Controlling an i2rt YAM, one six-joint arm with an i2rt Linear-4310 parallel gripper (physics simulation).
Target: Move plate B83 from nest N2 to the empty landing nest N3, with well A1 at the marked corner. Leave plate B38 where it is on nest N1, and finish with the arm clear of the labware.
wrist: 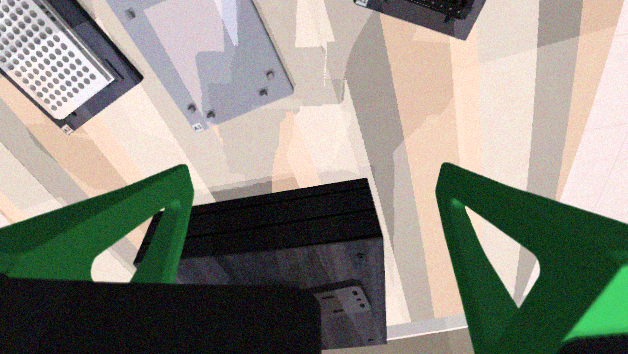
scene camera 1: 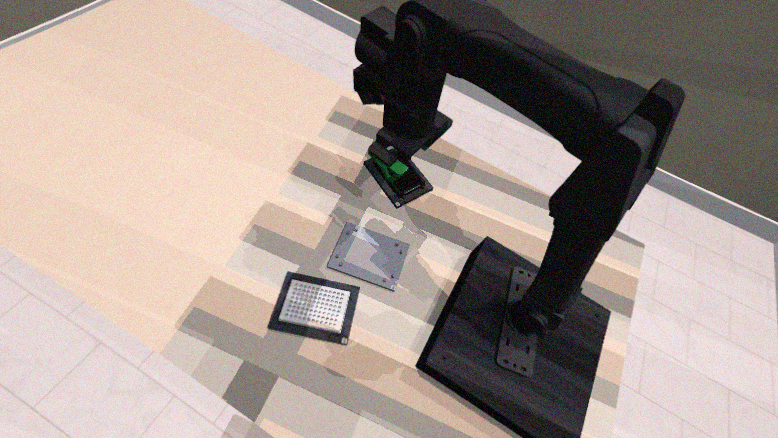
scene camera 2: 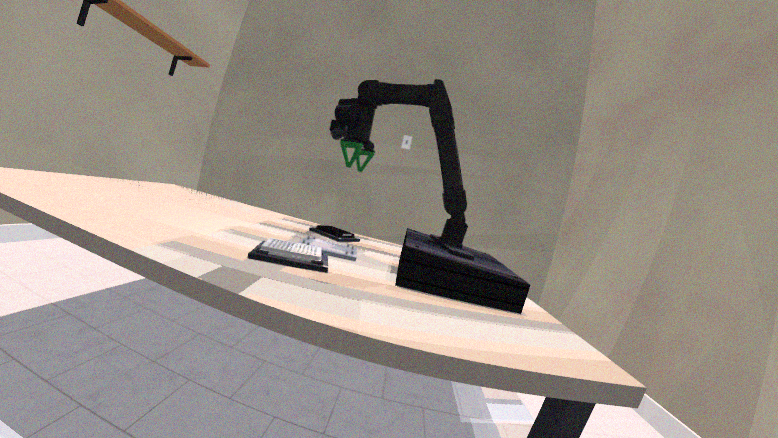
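A white well plate (scene camera 1: 314,306) (scene camera 2: 291,249) (wrist: 45,60) sits on a dark nest (scene camera 1: 276,322) (wrist: 127,76). A black plate (scene camera 1: 412,186) (scene camera 2: 334,232) (wrist: 450,6) sits on another dark nest (scene camera 1: 425,188) (wrist: 459,29), cut off at the wrist view's top and partly behind the gripper in scene camera 1. Between them lies the bare blue-grey nest (scene camera 1: 370,258) (scene camera 2: 342,249) (wrist: 240,65), with small posts and a corner label (scene camera 1: 393,288) (wrist: 198,127). Plate numbers are not readable. My gripper (scene camera 1: 394,169) (scene camera 2: 354,167) (wrist: 314,177) is open and empty, high above the table.
The arm's black base box (scene camera 1: 462,326) (scene camera 2: 462,282) (wrist: 280,220) stands beside the nests and fills the lower middle of the wrist view. A wooden shelf (scene camera 2: 152,32) is on the wall at the far upper left. The table's front edge (scene camera 2: 326,329) runs below the nests.
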